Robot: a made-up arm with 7 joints.
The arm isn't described. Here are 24 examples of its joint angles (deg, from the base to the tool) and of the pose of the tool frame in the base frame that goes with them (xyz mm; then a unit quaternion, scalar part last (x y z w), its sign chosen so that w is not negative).
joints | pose
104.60 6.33 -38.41 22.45 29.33 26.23 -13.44 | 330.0 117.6 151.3 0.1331 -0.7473 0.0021 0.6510
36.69 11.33 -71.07 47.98 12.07 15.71 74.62 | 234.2 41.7 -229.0 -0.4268 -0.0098 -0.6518 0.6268
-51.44 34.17 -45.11 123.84 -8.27 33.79 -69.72 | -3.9 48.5 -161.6 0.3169 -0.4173 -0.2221 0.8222
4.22 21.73 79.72 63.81 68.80 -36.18 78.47 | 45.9 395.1 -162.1 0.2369 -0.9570 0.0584 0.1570
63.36 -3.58 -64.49 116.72 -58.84 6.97 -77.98 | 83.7 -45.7 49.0 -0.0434 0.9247 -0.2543 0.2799
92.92 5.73 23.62 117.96 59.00 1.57 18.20 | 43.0 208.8 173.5 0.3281 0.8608 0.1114 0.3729
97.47 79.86 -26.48 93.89 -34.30 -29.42 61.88 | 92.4 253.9 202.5 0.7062 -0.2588 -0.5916 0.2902
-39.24 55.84 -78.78 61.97 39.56 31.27 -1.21 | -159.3 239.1 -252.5 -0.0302 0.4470 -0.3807 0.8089
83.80 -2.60 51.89 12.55 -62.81 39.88 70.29 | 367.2 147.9 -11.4 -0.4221 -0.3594 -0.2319 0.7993
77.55 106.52 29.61 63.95 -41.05 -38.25 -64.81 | -122.1 342.9 196.1 -0.7834 0.3165 -0.1007 0.5253
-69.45 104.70 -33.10 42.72 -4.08 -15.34 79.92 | 45.8 452.0 -111.1 -0.2179 0.7236 -0.4032 0.5162
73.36 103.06 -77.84 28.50 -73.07 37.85 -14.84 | 23.5 486.3 15.1 0.7808 0.4640 -0.3493 0.2303
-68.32 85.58 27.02 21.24 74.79 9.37 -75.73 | 32.0 485.8 -60.7 0.9135 -0.0170 0.2760 0.2984
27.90 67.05 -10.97 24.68 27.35 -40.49 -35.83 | 147.8 444.9 -94.0 0.6228 -0.6594 0.1631 0.3882
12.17 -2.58 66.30 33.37 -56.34 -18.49 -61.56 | 117.3 219.7 -322.2 0.6569 -0.2930 0.2600 0.6442
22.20 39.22 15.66 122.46 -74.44 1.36 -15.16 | 160.8 194.3 60.6 -0.8029 0.5610 0.2010 0.0135
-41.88 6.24 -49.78 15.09 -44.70 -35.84 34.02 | -217.4 126.1 -295.7 -0.6152 0.1195 -0.5813 0.5190
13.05 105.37 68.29 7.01 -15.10 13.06 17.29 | -18.0 477.4 119.8 0.5785 -0.4379 0.3324 0.6025
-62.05 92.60 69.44 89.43 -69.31 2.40 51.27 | 215.9 280.1 30.5 0.6325 0.1516 -0.6335 0.4191
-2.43 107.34 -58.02 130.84 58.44 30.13 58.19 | 79.4 188.4 -126.9 -0.4684 0.1700 -0.3667 0.7857
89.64 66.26 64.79 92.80 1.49 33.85 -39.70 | -114.6 341.1 90.7 -0.2678 0.5357 -0.7763 0.1967
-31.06 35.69 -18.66 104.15 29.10 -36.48 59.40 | 101.8 137.6 -207.4 -0.4854 -0.6015 -0.4292 0.4674
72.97 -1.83 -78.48 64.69 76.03 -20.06 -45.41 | 243.5 -66.7 -34.7 -0.2464 -0.7324 0.0323 0.6339
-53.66 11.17 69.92 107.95 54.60 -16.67 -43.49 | -3.5 331.8 -88.3 0.5289 -0.5654 0.5298 0.3463
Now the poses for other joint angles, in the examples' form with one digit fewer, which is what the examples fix.
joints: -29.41 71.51 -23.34 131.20 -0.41 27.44 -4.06
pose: 95 127 -129 0.104 -0.408 -0.578 0.699
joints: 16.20 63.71 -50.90 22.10 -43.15 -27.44 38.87
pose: 107 419 -190 0.051 0.235 -0.703 0.670
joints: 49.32 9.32 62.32 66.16 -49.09 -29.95 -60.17
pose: 220 337 -71 0.636 -0.568 0.511 0.105
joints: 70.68 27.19 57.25 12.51 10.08 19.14 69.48
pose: 298 329 -78 -0.511 -0.753 0.122 0.396
